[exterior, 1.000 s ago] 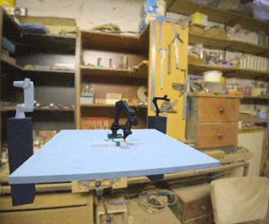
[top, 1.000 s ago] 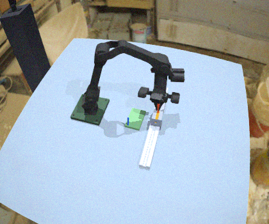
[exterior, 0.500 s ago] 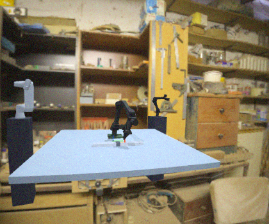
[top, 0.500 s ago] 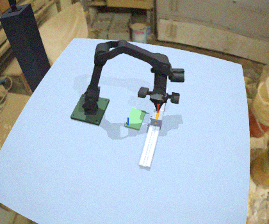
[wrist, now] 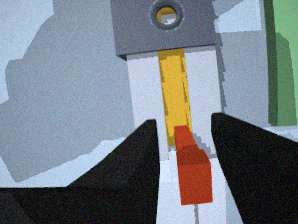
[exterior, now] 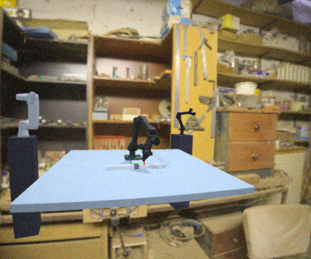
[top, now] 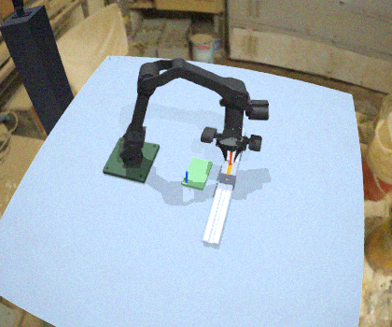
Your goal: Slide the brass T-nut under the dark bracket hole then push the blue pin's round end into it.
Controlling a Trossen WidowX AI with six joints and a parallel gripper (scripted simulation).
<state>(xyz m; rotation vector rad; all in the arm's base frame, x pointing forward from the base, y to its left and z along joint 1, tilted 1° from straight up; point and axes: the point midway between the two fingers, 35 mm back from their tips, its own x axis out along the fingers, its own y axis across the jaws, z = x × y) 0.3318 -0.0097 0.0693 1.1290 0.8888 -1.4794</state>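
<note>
My gripper tip is now 14 cm past the blue pin, 6 cm to the left of it and 3 cm above it. Round my gripper tip: aluminum rail: 5 cm to the right, 3 cm below; green tray: 12 cm behind, 5 cm below, 4 cm to the right.
</note>
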